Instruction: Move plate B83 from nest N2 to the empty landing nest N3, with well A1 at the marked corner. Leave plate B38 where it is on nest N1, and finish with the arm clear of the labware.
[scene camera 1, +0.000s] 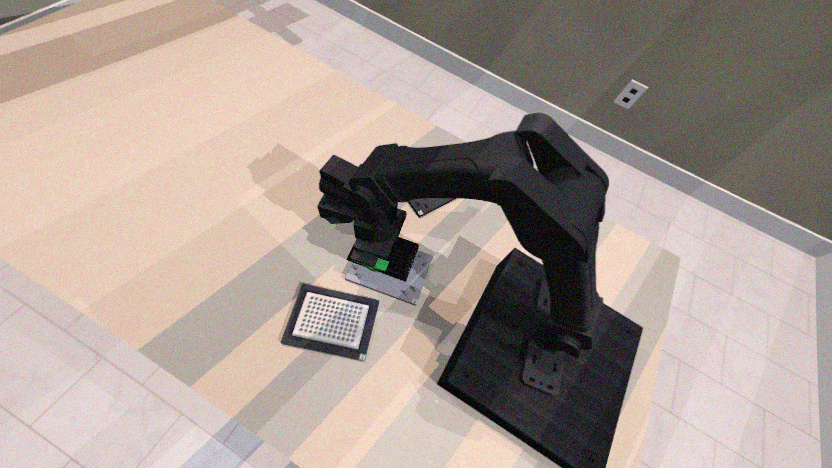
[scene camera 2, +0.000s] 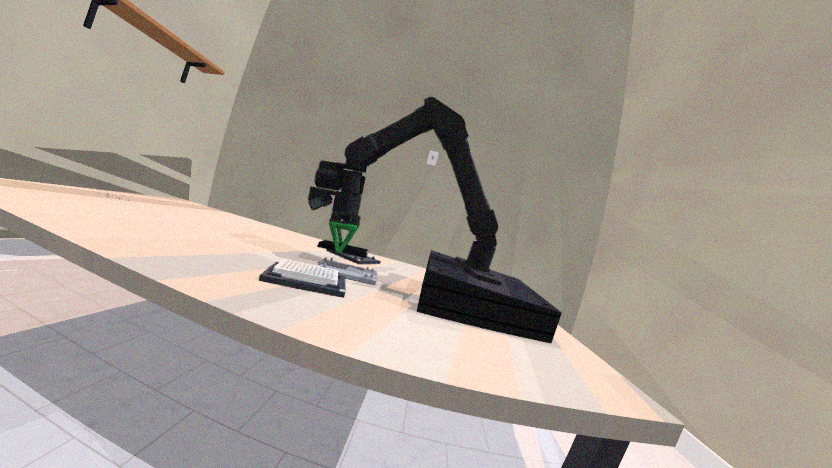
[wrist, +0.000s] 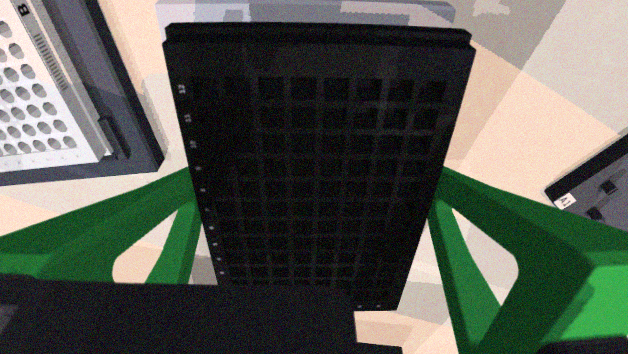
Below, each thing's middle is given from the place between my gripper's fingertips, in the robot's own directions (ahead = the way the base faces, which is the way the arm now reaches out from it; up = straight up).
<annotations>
My gripper is now 30 mm past the grey metal nest plate (scene camera 1: 409, 291), 10 mm to the right of it and 40 mm above it.
</annotations>
